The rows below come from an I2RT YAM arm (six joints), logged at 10 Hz.
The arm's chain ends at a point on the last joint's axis. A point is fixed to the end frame.
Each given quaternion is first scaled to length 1.
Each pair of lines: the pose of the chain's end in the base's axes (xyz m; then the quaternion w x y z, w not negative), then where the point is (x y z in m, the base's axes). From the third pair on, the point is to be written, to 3 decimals.
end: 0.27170 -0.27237 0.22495 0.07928 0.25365 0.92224 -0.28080
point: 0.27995 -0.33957 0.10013
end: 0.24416 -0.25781 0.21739 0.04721 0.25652 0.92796 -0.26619
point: 0.24479 -0.31916 0.08933
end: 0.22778 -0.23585 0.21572 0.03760 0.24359 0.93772 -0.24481
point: 0.228 -0.291 0.085
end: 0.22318 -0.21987 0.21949 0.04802 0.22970 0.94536 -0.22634
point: 0.228 -0.271 0.087
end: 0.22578 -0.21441 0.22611 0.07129 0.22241 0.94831 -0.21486
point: 0.238 -0.263 0.093
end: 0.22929 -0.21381 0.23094 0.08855 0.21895 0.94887 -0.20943
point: 0.247 -0.262 0.099
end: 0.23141 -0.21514 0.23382 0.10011 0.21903 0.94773 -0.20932
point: 0.252 -0.264 0.102
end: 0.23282 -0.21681 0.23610 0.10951 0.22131 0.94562 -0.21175
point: 0.256 -0.267 0.105
